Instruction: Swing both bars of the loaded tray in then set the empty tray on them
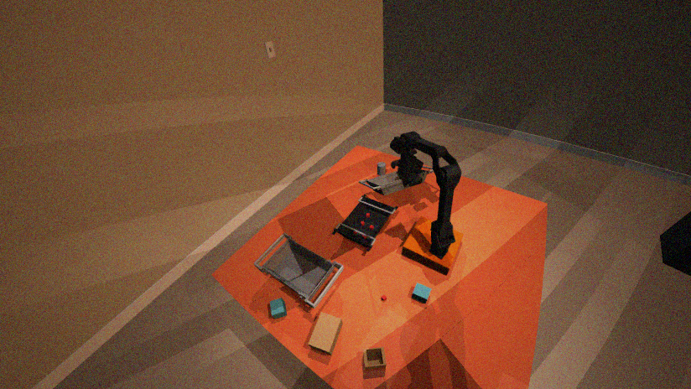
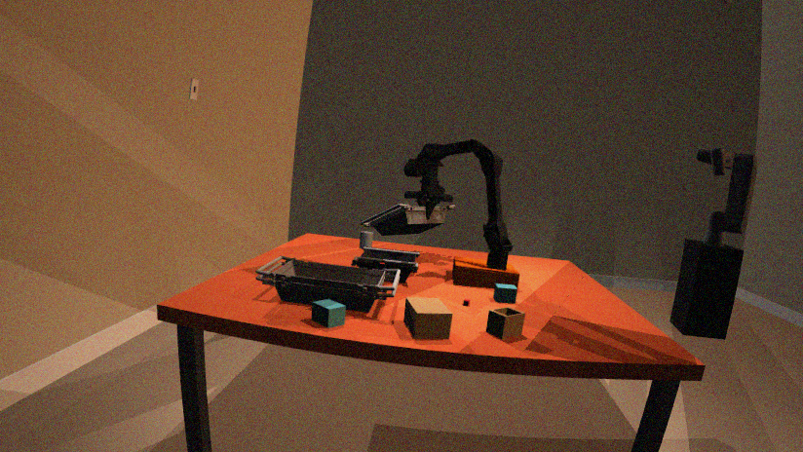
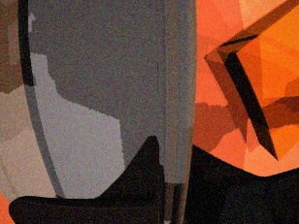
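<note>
The grey tray is 7 cm ahead of my gripper tip and 3 cm to the right of it. From my gripper tip the other things lie so: open box 63 cm to the left, 35 cm behind, 16 cm below.
</note>
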